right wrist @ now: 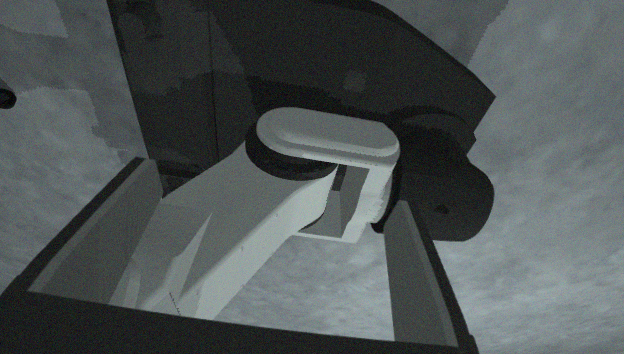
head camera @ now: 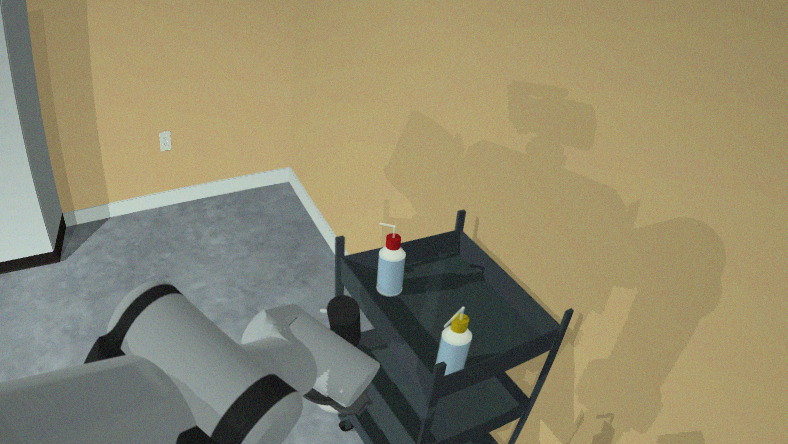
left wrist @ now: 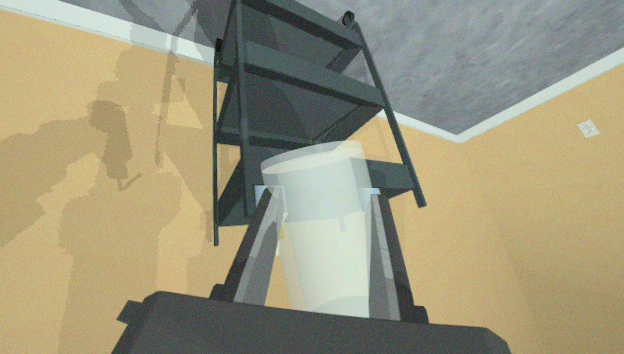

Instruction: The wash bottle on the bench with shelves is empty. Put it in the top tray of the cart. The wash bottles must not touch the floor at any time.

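Places are measured from the robot's base along level axes (x left, y back, z up), in millimetres.
Pixels of known places: left gripper, between the fingertips: (left wrist: 324, 201); right gripper, between the fingertips: (right wrist: 278, 195).
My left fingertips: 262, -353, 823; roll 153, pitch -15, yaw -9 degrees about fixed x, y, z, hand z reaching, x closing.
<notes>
Ahead of a thing's pixels: the offset from my left fingertips to its top centre, as dx, dy, dz. "spot": to the spot under its first point. Level surfaces: height alone.
My left gripper (left wrist: 324, 201) is shut on the empty, translucent white wash bottle {spot: -1, +15, +30} (left wrist: 330, 260). In the head view my forearm hides most of both, at the left side of the cart (head camera: 543, 369) (left wrist: 393, 127); their exact height is hard to tell. A red-capped bottle (head camera: 390, 273) (left wrist: 372, 191) with blue contents stands at the left edge of the cart's top tray (head camera: 515, 352) (left wrist: 390, 175). A yellow-capped bottle {-130, -268, +15} (head camera: 454, 352) (left wrist: 260, 192) with blue contents stands at the tray's near corner. My right gripper (right wrist: 278, 195) is open and empty.
The tan wall (head camera: 689, 137) (left wrist: 525, 250) rises behind the cart. Grey floor {dz -822} (head camera: 220, 237) (left wrist: 500, 50) lies left of the cart in the head view. The cart's corner posts rise above its tray. A white block-like structure (head camera: 22, 182) stands at the far left.
</notes>
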